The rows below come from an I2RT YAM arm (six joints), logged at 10 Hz.
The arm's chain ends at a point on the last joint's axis. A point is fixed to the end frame.
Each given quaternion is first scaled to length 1.
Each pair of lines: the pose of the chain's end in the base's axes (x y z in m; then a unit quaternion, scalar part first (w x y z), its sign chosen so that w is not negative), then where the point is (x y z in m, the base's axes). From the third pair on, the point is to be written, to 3 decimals.
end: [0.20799, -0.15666, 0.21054, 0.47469, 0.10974, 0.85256, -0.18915]
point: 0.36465 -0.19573 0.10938
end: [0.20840, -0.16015, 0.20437, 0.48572, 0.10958, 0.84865, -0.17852]
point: 0.36803 -0.19566 0.10660
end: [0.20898, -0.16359, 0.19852, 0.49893, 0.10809, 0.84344, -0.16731]
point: 0.372 -0.195 0.105
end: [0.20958, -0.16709, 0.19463, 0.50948, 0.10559, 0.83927, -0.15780]
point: 0.375 -0.195 0.105
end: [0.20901, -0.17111, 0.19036, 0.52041, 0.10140, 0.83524, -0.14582]
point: 0.377 -0.194 0.104
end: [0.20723, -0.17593, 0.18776, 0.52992, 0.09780, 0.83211, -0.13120]
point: 0.378 -0.194 0.105
